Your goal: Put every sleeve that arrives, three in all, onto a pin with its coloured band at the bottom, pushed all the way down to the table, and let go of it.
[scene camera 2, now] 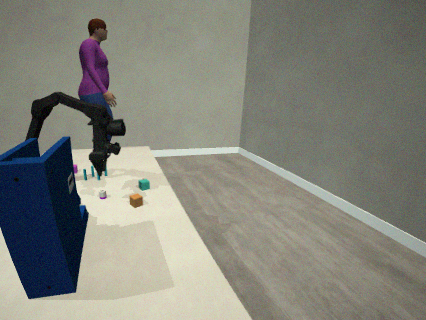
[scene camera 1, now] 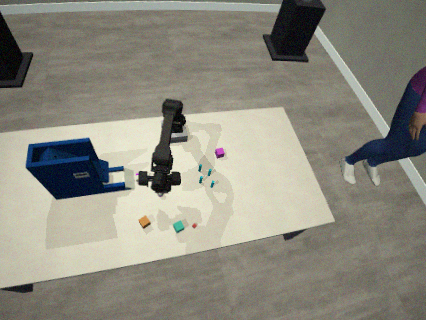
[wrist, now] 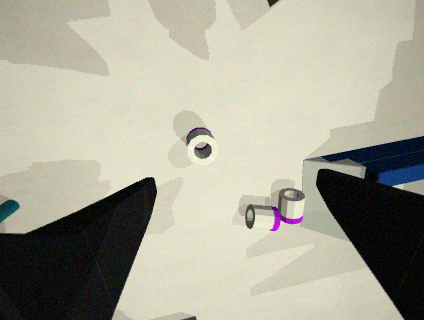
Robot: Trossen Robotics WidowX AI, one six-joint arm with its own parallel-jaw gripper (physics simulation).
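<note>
My gripper (scene camera 1: pixel 160 190) (scene camera 2: pixel 100 174) (wrist: pixel 235 180) is open and empty above the table, between the blue dispenser and the pins. In the wrist view, one white-grey sleeve (wrist: pixel 202 161) stands upright, purple band at the bottom, left of the middle between the fingertips. A second sleeve (wrist: pixel 262 217) lies on its side, its band end towards a third sleeve (wrist: pixel 291 207), which stands upright, band down, by the dispenser's pale ramp. In scene camera 2, a sleeve (scene camera 2: pixel 102 194) stands band down. Several teal pins stand upright, such as this pin (scene camera 1: pixel 212 184) (scene camera 2: pixel 85 174); no sleeve shows on them.
The tall blue dispenser (scene camera 1: pixel 72 175) (scene camera 2: pixel 40 225) has two rails towards the arm. An orange block (scene camera 1: pixel 144 221) (scene camera 2: pixel 136 200), a teal block (scene camera 1: pixel 178 226) (scene camera 2: pixel 144 184) and a small red cube (scene camera 1: pixel 194 225) lie towards the front edge. A magenta cube (scene camera 1: pixel 220 152) lies behind the pins.
</note>
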